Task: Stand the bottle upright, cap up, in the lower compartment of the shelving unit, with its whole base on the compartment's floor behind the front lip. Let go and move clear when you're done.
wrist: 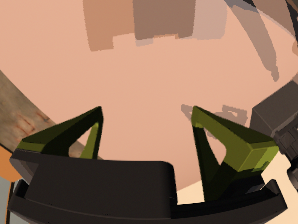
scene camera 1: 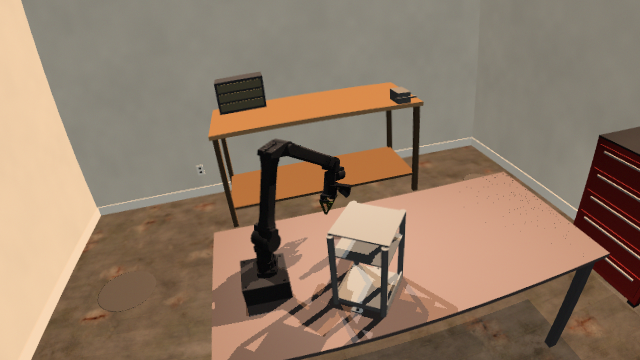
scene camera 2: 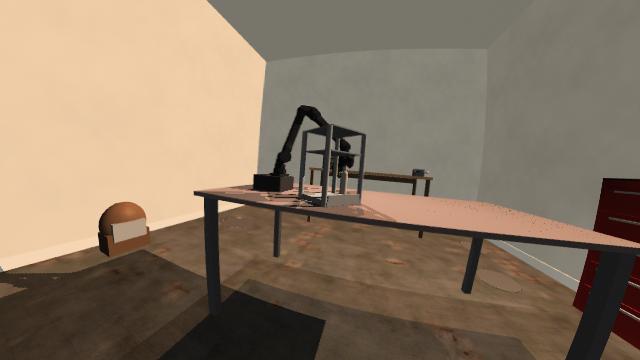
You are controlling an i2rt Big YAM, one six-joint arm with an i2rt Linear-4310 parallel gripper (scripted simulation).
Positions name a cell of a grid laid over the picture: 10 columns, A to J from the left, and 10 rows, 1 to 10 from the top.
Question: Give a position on a shelving unit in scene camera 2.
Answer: F6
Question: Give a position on a shelving unit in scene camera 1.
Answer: F7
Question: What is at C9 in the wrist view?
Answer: The gripper.
